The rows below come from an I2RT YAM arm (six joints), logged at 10 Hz.
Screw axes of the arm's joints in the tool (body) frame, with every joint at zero. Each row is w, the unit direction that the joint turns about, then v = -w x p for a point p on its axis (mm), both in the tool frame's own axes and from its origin. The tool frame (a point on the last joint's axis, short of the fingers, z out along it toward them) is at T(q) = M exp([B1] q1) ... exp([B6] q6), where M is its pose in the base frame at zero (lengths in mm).
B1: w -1 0 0 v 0.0 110.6 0.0
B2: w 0 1 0 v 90.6 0.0 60.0
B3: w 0 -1 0 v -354.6 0.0 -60.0
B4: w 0 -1 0 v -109.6 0.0 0.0
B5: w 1 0 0 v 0.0 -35.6 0.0
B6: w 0 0 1 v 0.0 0.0 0.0
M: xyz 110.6 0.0 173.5 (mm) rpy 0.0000 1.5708 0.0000 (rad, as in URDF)
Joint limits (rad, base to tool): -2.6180..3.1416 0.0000..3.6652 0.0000..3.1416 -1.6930..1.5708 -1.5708..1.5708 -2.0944..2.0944
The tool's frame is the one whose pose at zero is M.
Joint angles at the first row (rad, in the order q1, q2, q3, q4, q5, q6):
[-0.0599 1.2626 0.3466 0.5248 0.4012 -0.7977]
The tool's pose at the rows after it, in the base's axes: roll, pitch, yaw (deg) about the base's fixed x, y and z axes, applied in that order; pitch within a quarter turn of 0, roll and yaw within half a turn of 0; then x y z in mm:
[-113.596 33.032 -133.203 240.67 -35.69 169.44]
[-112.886 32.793 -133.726 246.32 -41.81 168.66]
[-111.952 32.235 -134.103 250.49 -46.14 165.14]
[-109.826 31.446 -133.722 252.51 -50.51 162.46]
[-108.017 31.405 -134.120 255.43 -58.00 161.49]
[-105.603 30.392 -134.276 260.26 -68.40 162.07]
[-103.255 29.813 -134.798 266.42 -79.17 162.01]
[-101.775 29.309 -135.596 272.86 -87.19 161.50]
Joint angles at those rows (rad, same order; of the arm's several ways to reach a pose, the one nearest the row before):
[-0.0897 1.2935 0.3712 0.5487 0.4041 -0.8007]
[-0.1125 1.3318 0.3868 0.5819 0.4011 -0.8133]
[-0.1267 1.3736 0.3912 0.6307 0.4078 -0.8292]
[-0.1416 1.4077 0.3851 0.7008 0.4158 -0.8605]
[-0.1681 1.4416 0.3894 0.7592 0.4176 -0.8783]
[-0.2035 1.4827 0.4052 0.8210 0.4165 -0.9181]
[-0.2367 1.5334 0.4275 0.8863 0.4195 -0.9481]
[-0.2576 1.5783 0.4533 0.9280 0.4291 -0.9673]

